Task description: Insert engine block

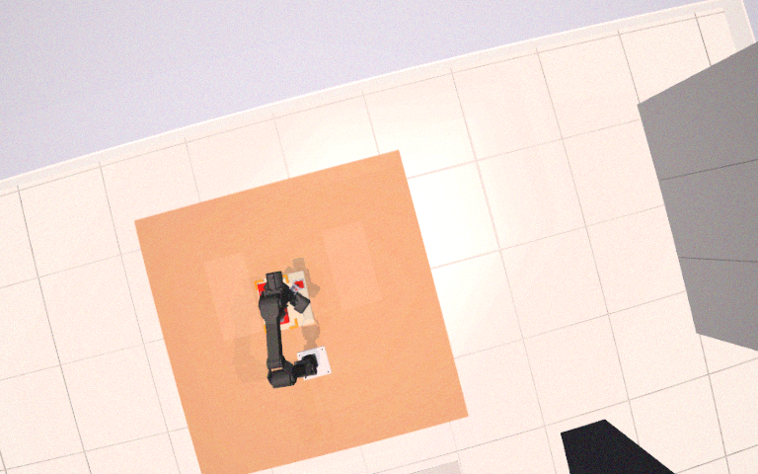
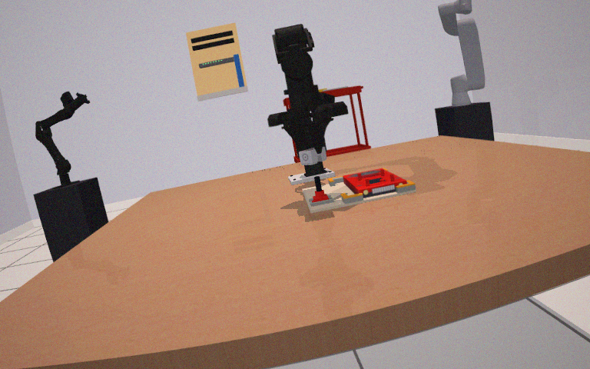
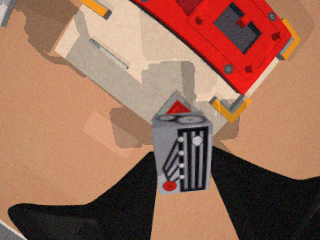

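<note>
Now: the base plate 4 cm behind my gripper tip, 10 cm to the left of it and 10 cm below it. Also, from my gripper tip: engine block (1 cm below).
</note>
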